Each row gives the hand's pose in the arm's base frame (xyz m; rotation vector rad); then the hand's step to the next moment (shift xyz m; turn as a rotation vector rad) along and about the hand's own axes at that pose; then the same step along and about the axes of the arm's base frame.
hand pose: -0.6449 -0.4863 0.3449 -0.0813 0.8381 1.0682
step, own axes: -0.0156 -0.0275 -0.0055 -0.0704 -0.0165 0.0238
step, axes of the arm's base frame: 0.0155 -0.0280 -0.0028 0.0117 -0.0499 0.0563
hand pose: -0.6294 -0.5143 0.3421 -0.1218 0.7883 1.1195
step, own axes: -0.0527 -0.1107 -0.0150 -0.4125 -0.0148 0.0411
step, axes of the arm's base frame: 0.0748 -0.0978 -0.0102 -0.0499 -0.3004 0.2817
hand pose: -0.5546 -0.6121 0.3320 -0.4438 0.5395 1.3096
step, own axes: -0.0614 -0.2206 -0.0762 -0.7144 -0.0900 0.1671
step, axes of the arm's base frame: 0.1963 -0.1386 -0.0227 -0.0118 -0.4769 0.5646
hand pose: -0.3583 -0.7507 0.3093 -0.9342 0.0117 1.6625
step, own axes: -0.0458 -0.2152 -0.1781 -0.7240 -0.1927 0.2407
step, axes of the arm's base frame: 0.2786 -0.0501 0.0030 0.0319 -0.4163 0.6670
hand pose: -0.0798 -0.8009 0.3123 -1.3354 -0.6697 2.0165
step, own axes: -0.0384 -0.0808 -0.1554 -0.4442 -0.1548 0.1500
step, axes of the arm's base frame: 0.1735 0.0381 0.0244 0.0254 -0.2308 0.4357
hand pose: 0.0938 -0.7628 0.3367 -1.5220 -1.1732 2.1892
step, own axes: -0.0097 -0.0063 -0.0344 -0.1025 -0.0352 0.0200
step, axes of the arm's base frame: 0.0325 0.0149 0.0063 0.0186 -0.0466 0.0981
